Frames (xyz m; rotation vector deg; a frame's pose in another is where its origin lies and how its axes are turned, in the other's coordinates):
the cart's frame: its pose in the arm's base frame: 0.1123 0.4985 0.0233 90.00 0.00 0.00
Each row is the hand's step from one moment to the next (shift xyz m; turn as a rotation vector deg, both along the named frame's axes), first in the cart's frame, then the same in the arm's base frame.
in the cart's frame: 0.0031 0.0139 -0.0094 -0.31 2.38 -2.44
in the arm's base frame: 0.0031 0.0094 0.0139 -0.31 2.44 2.38
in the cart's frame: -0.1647 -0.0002 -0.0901 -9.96 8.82 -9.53
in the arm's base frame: -0.1647 0.0901 -0.0002 -9.96 9.53 8.82
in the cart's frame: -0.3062 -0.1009 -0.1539 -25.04 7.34 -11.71
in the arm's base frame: -0.3062 0.1539 -0.1009 -25.04 11.71 7.34
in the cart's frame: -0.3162 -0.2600 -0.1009 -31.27 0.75 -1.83
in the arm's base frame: -0.3162 0.1009 -0.2600 -31.27 1.83 0.75
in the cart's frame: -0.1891 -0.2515 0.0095 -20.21 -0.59 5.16
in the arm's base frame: -0.1891 -0.0095 -0.2515 -20.21 -5.16 -0.59
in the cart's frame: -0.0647 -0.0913 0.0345 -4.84 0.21 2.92
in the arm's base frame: -0.0647 -0.0345 -0.0913 -4.84 -2.92 0.21
